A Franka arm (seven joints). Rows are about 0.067 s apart.
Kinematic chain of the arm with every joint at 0, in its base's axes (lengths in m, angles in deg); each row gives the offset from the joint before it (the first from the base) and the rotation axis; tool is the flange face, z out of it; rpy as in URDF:
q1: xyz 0 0 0.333 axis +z
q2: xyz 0 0 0 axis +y
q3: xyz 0 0 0.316 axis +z
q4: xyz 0.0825 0 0 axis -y
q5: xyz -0.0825 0 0.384 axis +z
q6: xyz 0 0 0 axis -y
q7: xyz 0.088 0 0 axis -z
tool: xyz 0 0 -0.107 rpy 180 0 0
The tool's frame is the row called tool.
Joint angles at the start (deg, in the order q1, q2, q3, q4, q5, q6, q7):
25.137 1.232 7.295 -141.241 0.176 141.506 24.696
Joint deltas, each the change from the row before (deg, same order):
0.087 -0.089 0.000 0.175 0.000 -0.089 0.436
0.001 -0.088 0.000 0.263 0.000 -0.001 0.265
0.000 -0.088 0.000 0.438 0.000 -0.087 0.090
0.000 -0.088 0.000 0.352 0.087 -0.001 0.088
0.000 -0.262 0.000 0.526 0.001 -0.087 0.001
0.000 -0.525 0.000 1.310 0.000 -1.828 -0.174
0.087 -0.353 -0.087 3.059 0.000 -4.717 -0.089
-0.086 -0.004 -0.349 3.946 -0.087 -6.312 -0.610
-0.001 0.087 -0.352 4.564 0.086 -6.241 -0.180
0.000 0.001 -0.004 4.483 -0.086 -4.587 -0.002
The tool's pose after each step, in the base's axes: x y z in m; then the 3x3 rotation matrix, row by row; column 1 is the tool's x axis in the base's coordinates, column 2 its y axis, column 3 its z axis. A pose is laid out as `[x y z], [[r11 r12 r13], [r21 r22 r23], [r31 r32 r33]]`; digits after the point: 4 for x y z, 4 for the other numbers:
[0.4012 0.2559 0.2863], [[0.9919 0.1262 -0.0139], [0.1261 -0.9920 -0.0036], [-0.0143 0.0018 -0.9999]]
[0.4026 0.2568 0.2888], [[0.9925 0.1216 -0.0087], [0.1216 -0.9926 -0.0005], [-0.0087 -0.0006 -1.0000]]
[0.4048 0.2582 0.2924], [[0.9928 0.1200 -0.0021], [0.1200 -0.9928 0.0035], [-0.0017 -0.0037 -1.0000]]
[0.4067 0.2594 0.2955], [[0.9931 0.1174 0.0039], [0.1173 -0.9931 0.0082], [0.0049 -0.0077 -1.0000]]
[0.4094 0.2611 0.3012], [[0.9930 0.1174 0.0145], [0.1172 -0.9930 0.0143], [0.0161 -0.0125 -0.9998]]
[0.4134 0.2636 0.3120], [[0.9926 0.1206 0.0151], [0.1204 -0.9926 0.0134], [0.0166 -0.0115 -0.9998]]
[0.4209 0.2684 0.3297], [[0.9925 0.1222 -0.0038], [0.1222 -0.9925 0.0008], [-0.0037 -0.0012 -1.0000]]
[0.4308 0.2702 0.3495], [[0.9912 0.1268 -0.0383], [0.1261 -0.9918 -0.0218], [-0.0408 0.0168 -0.9990]]
[0.4415 0.2733 0.3743], [[0.9901 0.1238 -0.0655], [0.1216 -0.9919 -0.0363], [-0.0694 0.0280 -0.9972]]
[0.4512 0.2792 0.4026], [[0.9899 0.1249 -0.0664], [0.1226 -0.9917 -0.0382], [-0.0706 0.0297 -0.9971]]

